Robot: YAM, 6 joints.
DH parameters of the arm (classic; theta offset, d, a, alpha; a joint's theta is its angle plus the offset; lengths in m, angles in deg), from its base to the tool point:
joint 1: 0 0.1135 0.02 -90
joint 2: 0 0 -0.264 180
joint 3: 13.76 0 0.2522 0
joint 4: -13.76 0 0.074 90
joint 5: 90 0 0 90
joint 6: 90 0.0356 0 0
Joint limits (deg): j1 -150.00..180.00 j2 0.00..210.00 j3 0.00..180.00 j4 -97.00..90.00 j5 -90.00..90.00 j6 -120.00..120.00
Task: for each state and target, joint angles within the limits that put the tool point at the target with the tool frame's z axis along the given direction. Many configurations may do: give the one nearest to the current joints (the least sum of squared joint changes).
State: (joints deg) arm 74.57 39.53 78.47 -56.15 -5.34 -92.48
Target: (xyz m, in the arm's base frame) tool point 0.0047 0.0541 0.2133 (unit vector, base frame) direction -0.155 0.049 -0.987
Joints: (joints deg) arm 78.96 35.75 34.51 -87.69 -9.29 -92.48
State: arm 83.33 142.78 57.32 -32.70 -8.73 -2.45
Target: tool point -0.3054 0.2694 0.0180 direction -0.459 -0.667 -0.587
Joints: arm 134.60 144.05 91.51 -52.03 -52.66 -2.45
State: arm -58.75 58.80 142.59 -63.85 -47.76 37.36
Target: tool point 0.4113 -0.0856 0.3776 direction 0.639 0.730 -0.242
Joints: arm -16.02 106.44 105.74 -29.68 -61.42 37.36
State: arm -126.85 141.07 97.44 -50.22 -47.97 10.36
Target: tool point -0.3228 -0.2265 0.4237 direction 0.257 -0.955 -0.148
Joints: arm -149.89 104.66 113.53 -38.82 -72.76 10.36
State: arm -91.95 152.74 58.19 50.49 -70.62 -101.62
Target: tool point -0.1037 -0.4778 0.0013 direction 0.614 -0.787 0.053
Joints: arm -105.60 158.48 85.13 78.46 -53.45 -101.62
